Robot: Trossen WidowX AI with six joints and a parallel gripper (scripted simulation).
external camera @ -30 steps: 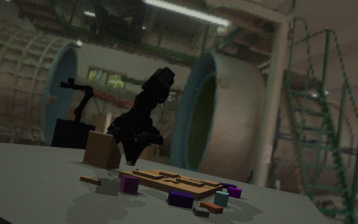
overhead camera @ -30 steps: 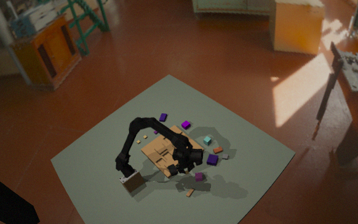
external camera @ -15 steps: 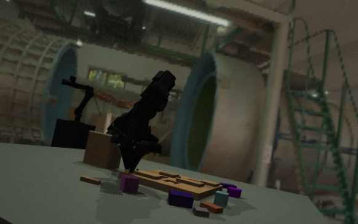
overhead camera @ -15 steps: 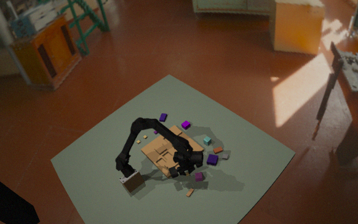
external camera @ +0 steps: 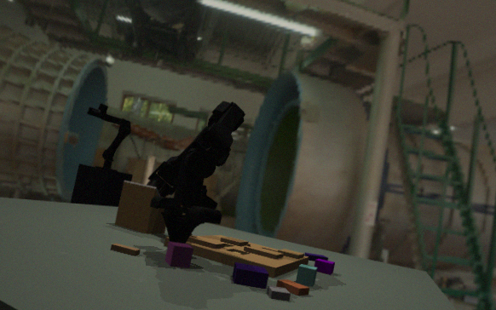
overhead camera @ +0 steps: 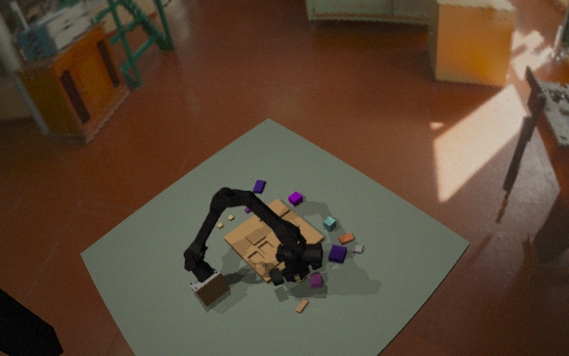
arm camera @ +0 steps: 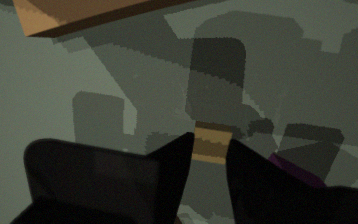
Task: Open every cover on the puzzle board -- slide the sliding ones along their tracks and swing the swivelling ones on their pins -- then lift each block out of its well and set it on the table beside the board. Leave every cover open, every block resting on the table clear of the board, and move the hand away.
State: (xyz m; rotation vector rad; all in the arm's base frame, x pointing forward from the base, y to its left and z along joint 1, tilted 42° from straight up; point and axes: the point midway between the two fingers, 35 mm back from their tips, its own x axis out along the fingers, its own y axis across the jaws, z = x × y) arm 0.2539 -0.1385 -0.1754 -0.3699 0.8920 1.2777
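My gripper tip is 4 cm short of the magenta block and 6 cm to the left of it. Round my gripper tip: teal block (27 cm ahead, 9 cm to the left); then grey block (26 cm ahead, 8 cm to the right, 1 cm below); then orange block (27 cm ahead, 1 cm below).
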